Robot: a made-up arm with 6 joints.
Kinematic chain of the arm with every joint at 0, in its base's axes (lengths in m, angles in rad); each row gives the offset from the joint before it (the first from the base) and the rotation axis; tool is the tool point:
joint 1: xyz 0 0 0.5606 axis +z
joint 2: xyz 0 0 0 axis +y
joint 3: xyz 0 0 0.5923 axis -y
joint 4: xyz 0 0 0 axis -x
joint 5: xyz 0.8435 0 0 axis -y
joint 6: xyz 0 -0.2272 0 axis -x
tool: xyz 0 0 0
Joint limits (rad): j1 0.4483..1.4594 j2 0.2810..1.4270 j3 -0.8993..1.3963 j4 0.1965..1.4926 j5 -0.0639..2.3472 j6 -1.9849..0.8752
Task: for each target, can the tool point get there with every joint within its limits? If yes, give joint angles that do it. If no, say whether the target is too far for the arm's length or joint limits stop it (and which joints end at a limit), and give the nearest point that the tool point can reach.
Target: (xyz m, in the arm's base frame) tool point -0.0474 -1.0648 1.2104
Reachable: no: joint limits stop it (at a limit: joint 1, joint 2, joint 3) | nearest point 0.4609 0.0129 1.9432 | short by 1.399 m
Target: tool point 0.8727 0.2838 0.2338
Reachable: yes | joints 0.5531 0.8485 -0.2453 0.3019 0.7020 -0.4207
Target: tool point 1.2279 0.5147 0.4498
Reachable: yes | joints 0.5555 1.1562 0.6297 0.3888 1.3484 -0.4204
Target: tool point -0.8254 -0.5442 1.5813
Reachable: no: joint limits stop it (at a limit: joint 1, joint 2, joint 3, joint 4) | nearest point 0.0545 0.3279 1.9868 | short by 1.304 m
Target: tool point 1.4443 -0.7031 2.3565
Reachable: no: too far | nearest point 0.7239 0.1009 1.8147 | short by 1.208 m
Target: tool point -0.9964 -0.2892 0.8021
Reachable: no: joint limits stop it (at a limit: joint 1, joint 2, joint 3, joint 4) | nearest point 0.1327 -0.1834 0.0011 | short by 1.388 m
